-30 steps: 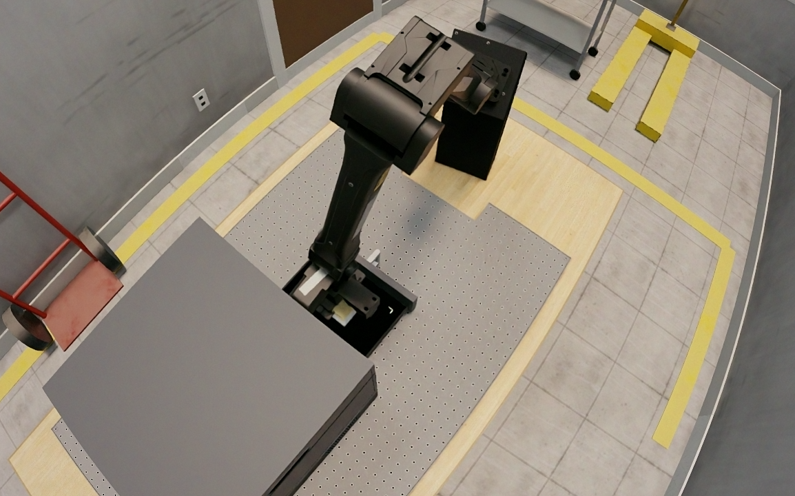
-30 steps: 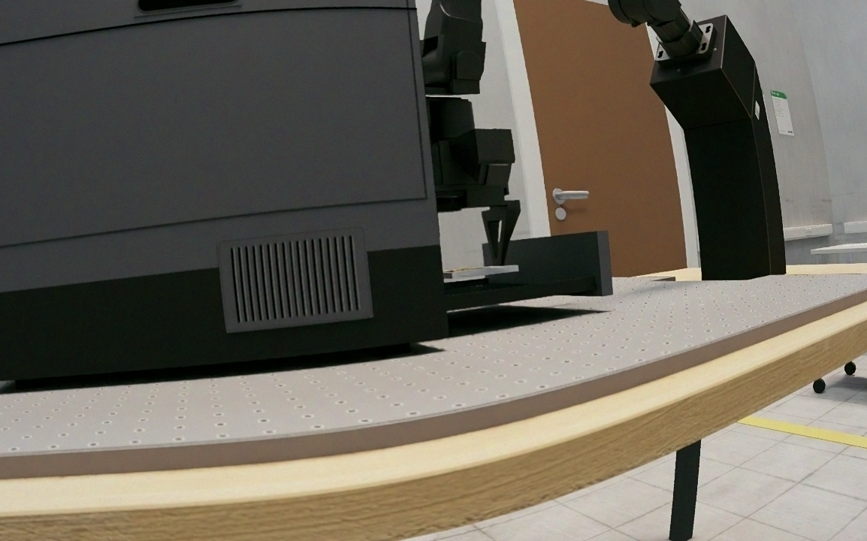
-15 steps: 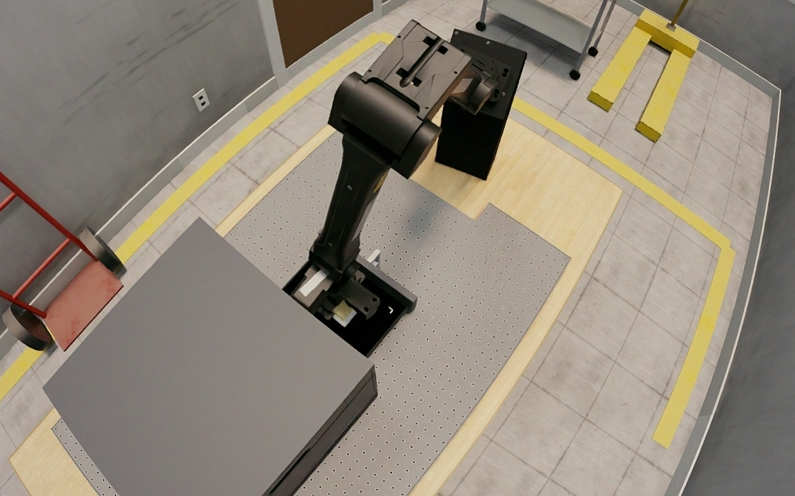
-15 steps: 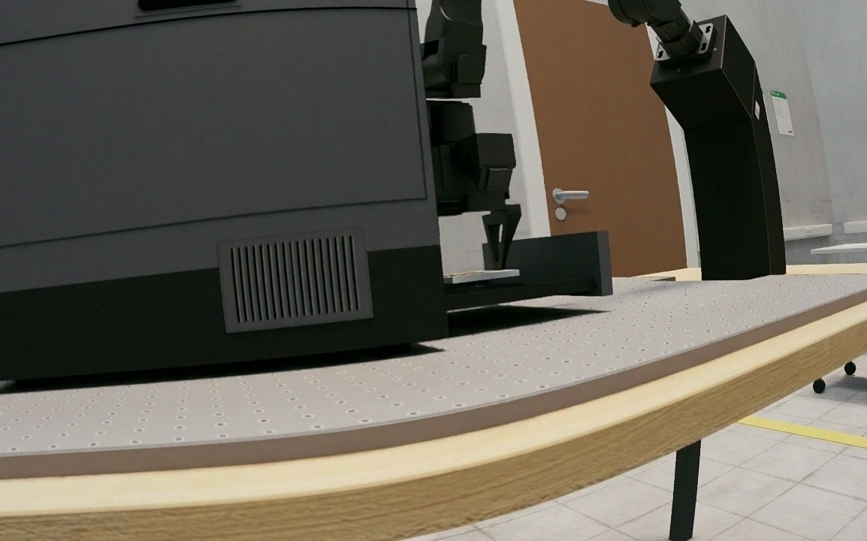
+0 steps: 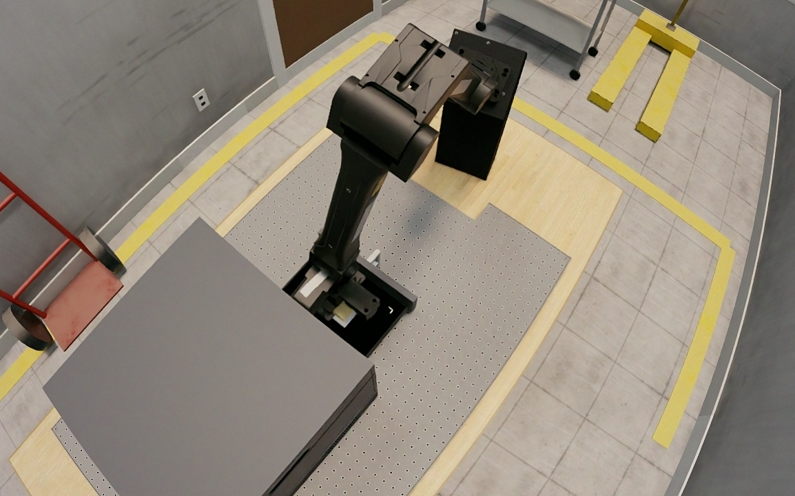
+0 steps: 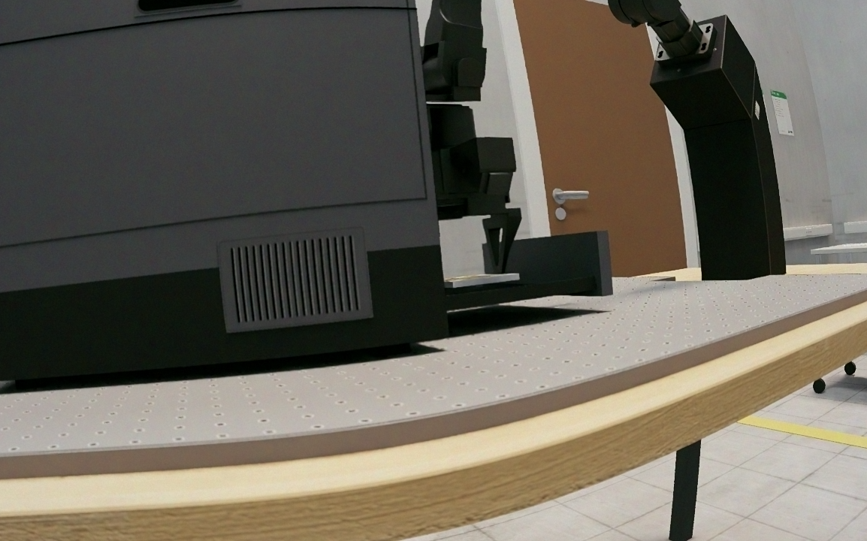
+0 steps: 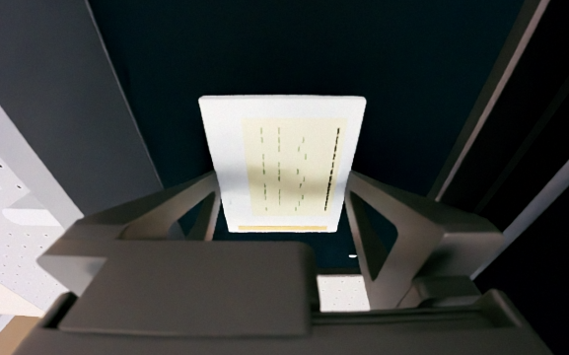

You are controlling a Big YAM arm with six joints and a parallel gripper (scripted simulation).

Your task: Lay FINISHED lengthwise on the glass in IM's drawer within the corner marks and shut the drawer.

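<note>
My gripper is now 2 cm short of the drawer. The rest, counted from my hand: finished cassette (1 cm to the right).
</note>
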